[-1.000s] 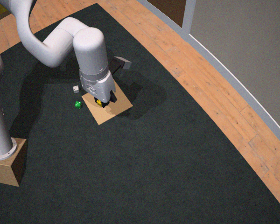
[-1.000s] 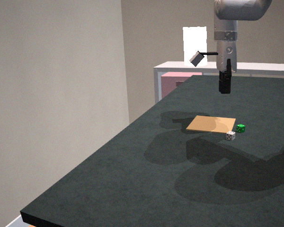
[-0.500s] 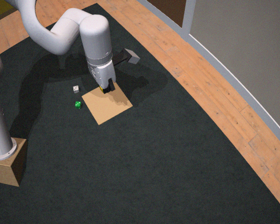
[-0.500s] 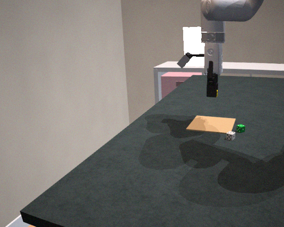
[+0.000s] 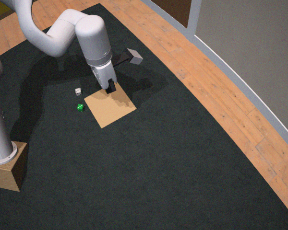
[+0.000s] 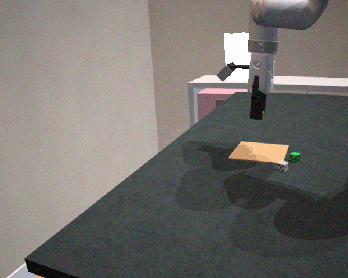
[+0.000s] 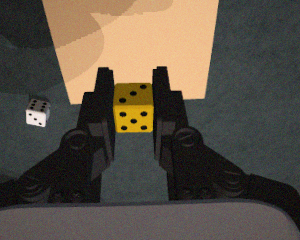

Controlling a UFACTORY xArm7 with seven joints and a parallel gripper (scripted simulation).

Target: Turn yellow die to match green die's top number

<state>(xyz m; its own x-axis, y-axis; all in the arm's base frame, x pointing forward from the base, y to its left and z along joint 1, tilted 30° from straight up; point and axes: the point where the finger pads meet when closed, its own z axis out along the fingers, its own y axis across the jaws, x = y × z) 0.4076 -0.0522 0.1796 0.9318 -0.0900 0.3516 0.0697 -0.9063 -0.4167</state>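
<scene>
Right now the yellow die is 1 cm behind my hand and 1 cm below it. Round my hand: white die (9 cm behind, 10 cm to the left, 11 cm below); then green die (11 cm behind, 3 cm to the left, 11 cm below); then tan mat (1 cm behind, 11 cm below).
</scene>
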